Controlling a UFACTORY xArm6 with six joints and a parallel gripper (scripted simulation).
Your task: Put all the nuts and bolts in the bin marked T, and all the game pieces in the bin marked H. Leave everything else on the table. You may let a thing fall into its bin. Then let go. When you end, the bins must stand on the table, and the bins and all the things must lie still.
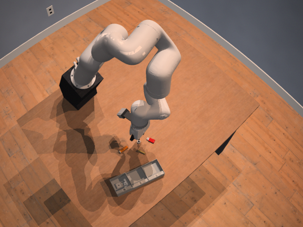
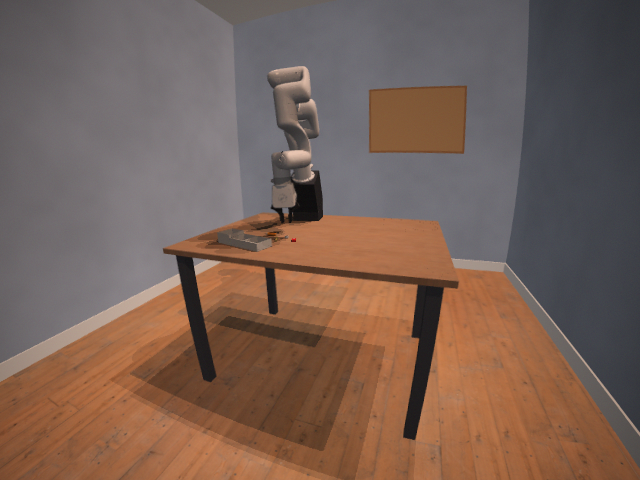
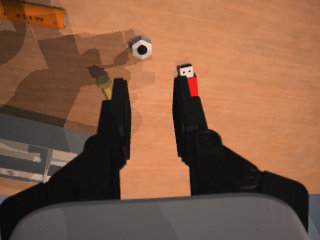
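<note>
My hand is 90 mm above the grey hex nut. From my hand the other things lie so: orange cylinder (90 mm to the right, 80 mm below); brass bolt (50 mm ahead, 20 mm to the right, 90 mm below); red USB stick (20 mm ahead, 50 mm to the left, 90 mm below).
</note>
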